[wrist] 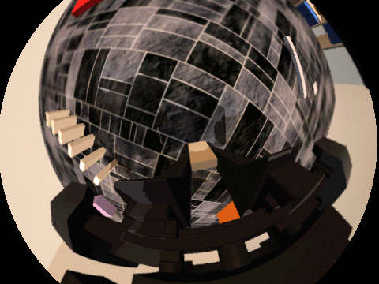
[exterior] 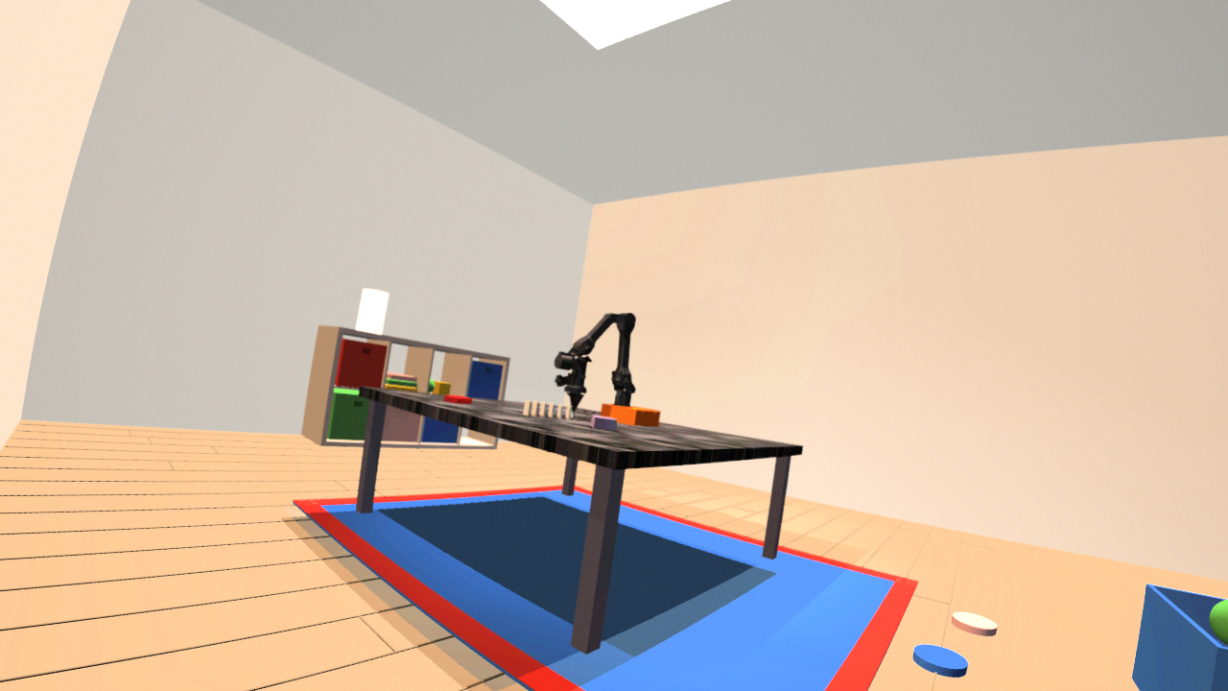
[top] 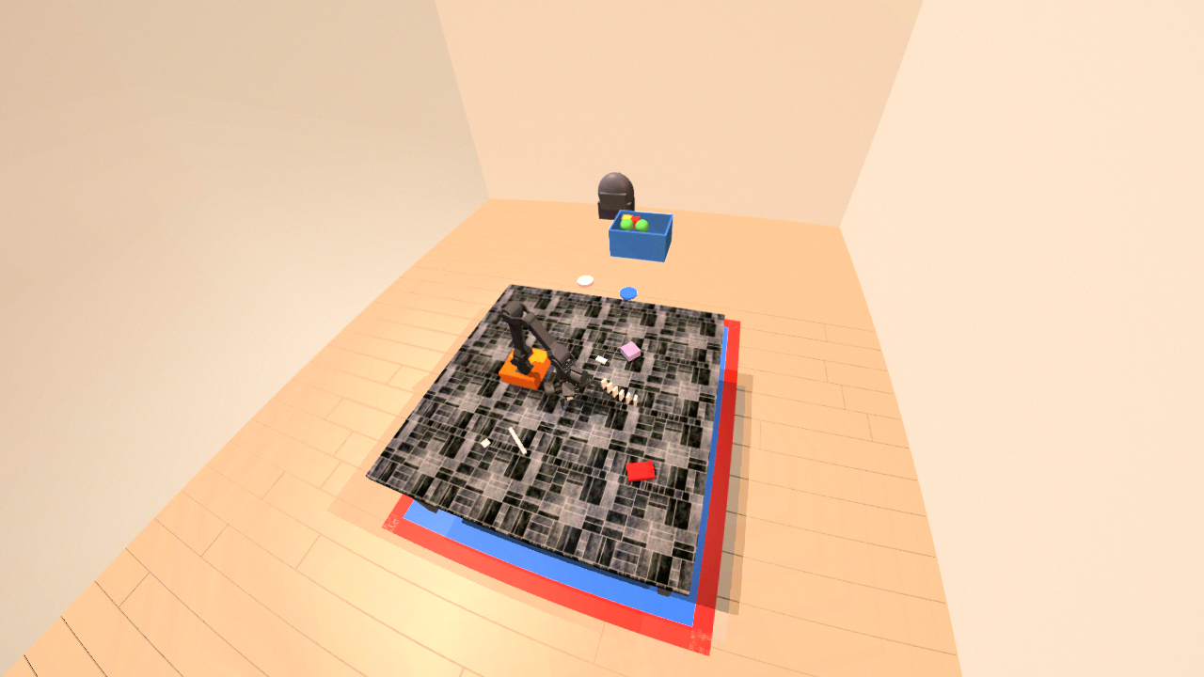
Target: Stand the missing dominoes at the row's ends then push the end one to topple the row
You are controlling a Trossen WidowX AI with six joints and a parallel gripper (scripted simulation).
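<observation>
The pink block lies 35 cm to the left of my gripper tip, 14 cm ahead of it and 1 cm below it. From my gripper tip the other things lie so: red block (41 cm ahead, 18 cm to the right, 1 cm below); white stick (27 cm to the right, 9 cm behind, 2 cm below).
</observation>
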